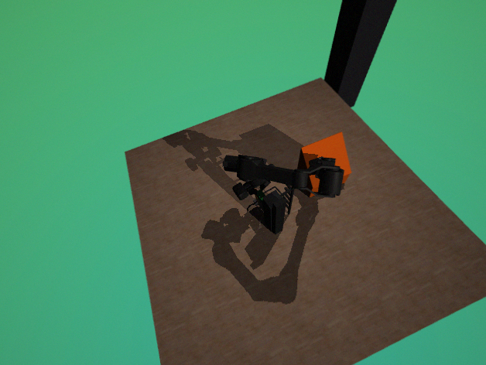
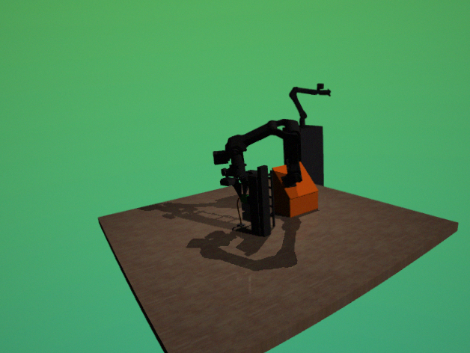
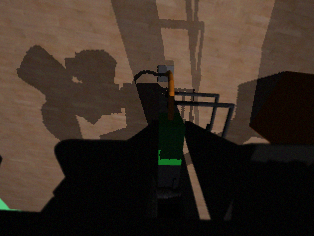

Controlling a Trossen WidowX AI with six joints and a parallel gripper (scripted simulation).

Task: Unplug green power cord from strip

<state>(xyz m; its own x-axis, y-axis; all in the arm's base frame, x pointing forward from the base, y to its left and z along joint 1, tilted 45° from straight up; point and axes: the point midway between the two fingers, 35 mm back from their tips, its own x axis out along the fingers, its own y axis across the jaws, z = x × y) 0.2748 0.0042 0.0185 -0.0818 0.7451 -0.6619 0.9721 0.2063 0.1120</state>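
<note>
Now: the green plug 4 cm to the left of my gripper tip and 1 cm behind it.
</note>
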